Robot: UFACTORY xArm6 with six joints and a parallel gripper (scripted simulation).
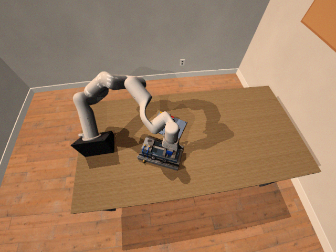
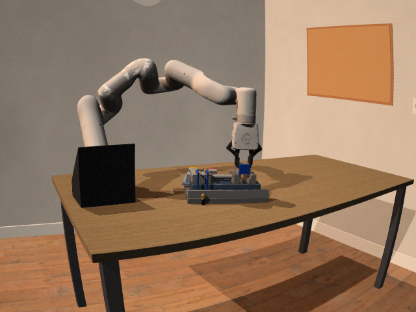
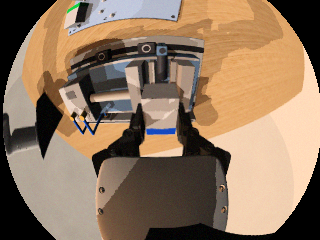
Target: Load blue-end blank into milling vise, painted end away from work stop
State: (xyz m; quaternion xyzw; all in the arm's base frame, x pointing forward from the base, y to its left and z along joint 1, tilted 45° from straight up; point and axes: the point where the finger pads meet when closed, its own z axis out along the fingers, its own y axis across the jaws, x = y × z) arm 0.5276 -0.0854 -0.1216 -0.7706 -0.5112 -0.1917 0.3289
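My gripper is now 20 mm above the blue-ended blank. The rest, counted from my hand: work stop rod 20 mm ahead, 50 mm to the left, 50 mm below; then milling vise 60 mm behind, 30 mm to the left, 100 mm below; then fixed jaw 30 mm ahead, 10 mm to the right, 60 mm below.
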